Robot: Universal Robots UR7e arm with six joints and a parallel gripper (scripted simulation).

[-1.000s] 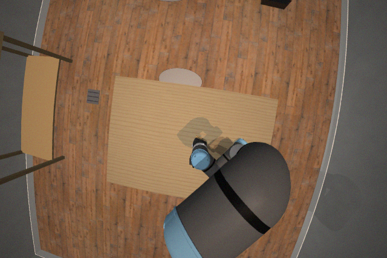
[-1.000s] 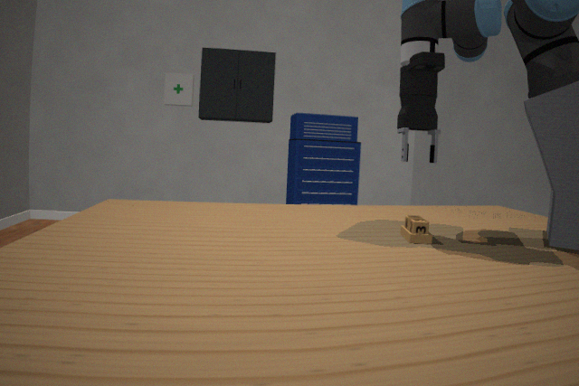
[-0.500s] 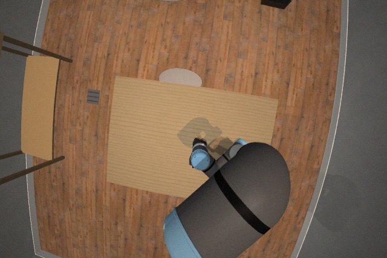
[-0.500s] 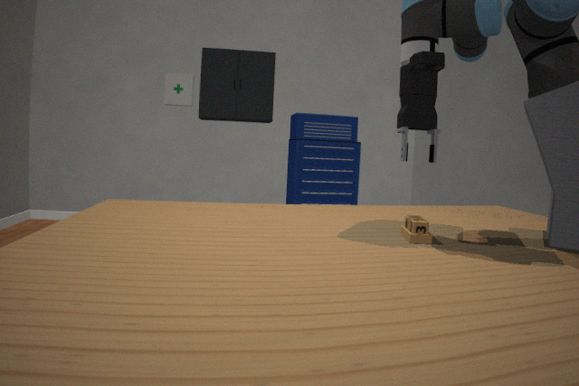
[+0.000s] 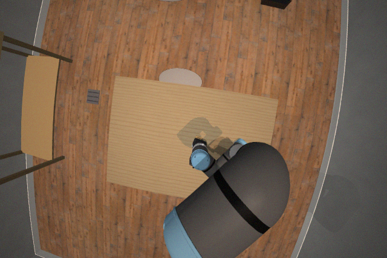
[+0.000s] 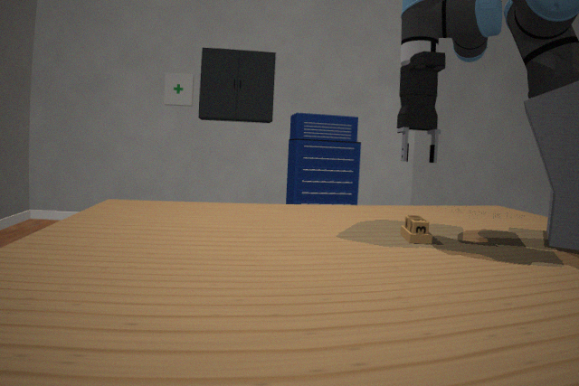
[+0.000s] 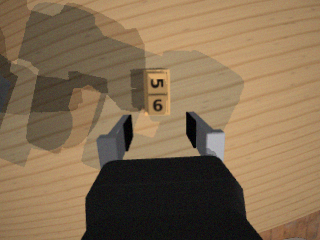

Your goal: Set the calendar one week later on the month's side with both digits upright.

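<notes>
Now: the wooden date cube 140 mm below my hand. Also, from my hand: wooden calendar tray: 20 mm to the left, 160 mm below.
</notes>
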